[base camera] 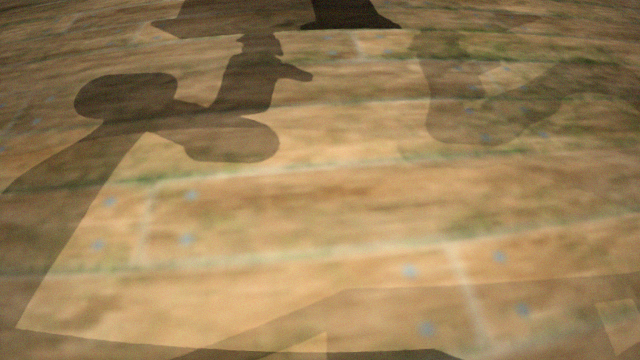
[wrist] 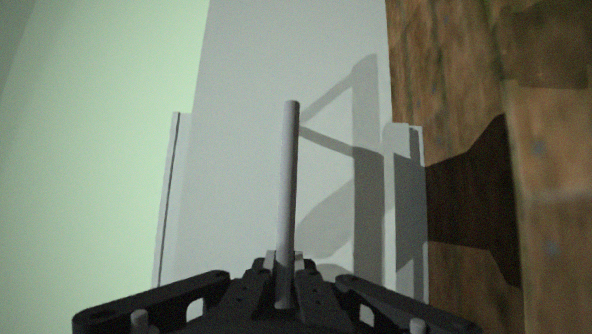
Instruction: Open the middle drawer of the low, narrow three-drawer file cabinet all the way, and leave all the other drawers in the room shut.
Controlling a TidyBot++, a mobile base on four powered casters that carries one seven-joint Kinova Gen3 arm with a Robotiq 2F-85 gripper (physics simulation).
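Frame: origin at the arm's base, x down, y right, z back, level; centimetres.
Seen in the pictures: gripper, fingertip midpoint: (wrist: 284, 265).
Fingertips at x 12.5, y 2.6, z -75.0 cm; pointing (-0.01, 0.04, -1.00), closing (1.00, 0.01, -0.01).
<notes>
Offsets run from my fingertips to a thing's top centre. "spot": to the spot under its first point. Level surfaces: height alone.
The middle drawer's pale grey front @[dx -7.6, dy +1.4, dz -1.9 cm] (wrist: 240, 100) stands well out from the low cabinet (wrist: 404, 200) in the wrist view. Narrow strips of the cabinet's face show farther back on both sides of it. Its round bar handle @[spot: dx +0.0, dy +5.7, dz +2.2 cm] (wrist: 288, 175) runs up the wrist view. My gripper (wrist: 284, 265) is shut on that handle, with a fingertip on each side. The parts of the neighbouring drawer fronts that show look flush with the cabinet; their handles are hidden. How far the drawer's box reaches is hidden behind its front. The cabinet does not show in the base view.
A pale green wall (wrist: 100, 150) fills the left of the wrist view. The brown wooden floor @[dx +27.1 cm] (wrist: 555, 150) (base camera: 325, 210) lies on the right there and across the base view. Shadows of the arm and base fall on it. A very dark shape (base camera: 350, 15) is at the base view's top edge.
</notes>
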